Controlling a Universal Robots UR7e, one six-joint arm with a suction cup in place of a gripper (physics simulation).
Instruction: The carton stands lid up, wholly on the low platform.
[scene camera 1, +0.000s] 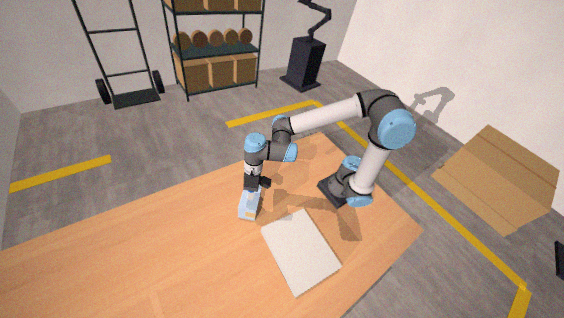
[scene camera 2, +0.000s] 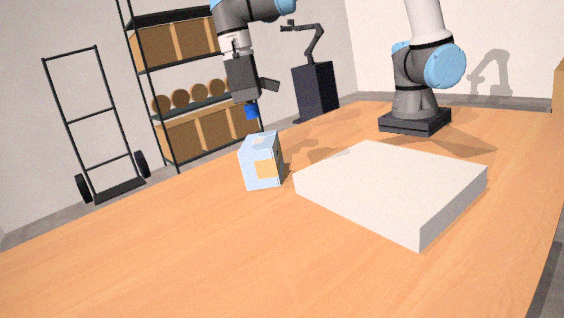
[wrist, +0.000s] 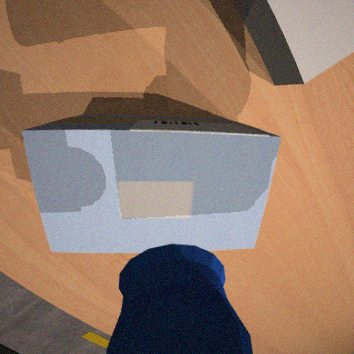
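Pixels of known places: hand, its tool point: (scene camera 2: 253, 117) (wrist: 172, 284); arm's base, origin of its link: (scene camera 1: 339, 186) (scene camera 2: 414, 112).
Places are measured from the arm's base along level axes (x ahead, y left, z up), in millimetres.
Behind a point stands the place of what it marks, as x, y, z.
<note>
The light blue carton (scene camera 1: 248, 206) @(506, -201, 54) (scene camera 2: 260, 161) @(514, -187, 25) (wrist: 155, 165) @(448, -223, 54) rests on the table beside the low platform, apart from it. Its upward face bears a small pale label, its near end an orange-yellow label, and its platform-facing side a barcode; I cannot tell which face is the lid. The white low platform (scene camera 1: 302, 255) @(453, 115, 2) (scene camera 2: 390, 190) @(500, 126, 2) (wrist: 322, 40) @(492, -64, 2) lies flat with bare top. My gripper, a blue suction cup (scene camera 1: 251, 190) @(465, -235, 118) (scene camera 2: 251, 111) (wrist: 172, 280), is open and hangs a little above the carton, with a gap visible in the second scene view. In the wrist view the cup hides part of the carton's edge.
The wooden table (scene camera 1: 150, 240) @(912, -373, -46) (scene camera 2: 200, 250) @(753, -127, -46) (wrist: 305, 210) @(672, -166, -46) bears the arm's base (scene camera 1: 332, 190) @(75, -7, 21) (scene camera 2: 415, 122) @(96, 34, -3) behind the platform. A hand truck (scene camera 1: 136, 98) (scene camera 2: 120, 190), a shelf rack (scene camera 1: 215, 49) and a dark pedestal (scene camera 1: 304, 60) (scene camera 2: 315, 90) stand beyond. A large cardboard box (scene camera 1: 500, 175) stands at the right.
</note>
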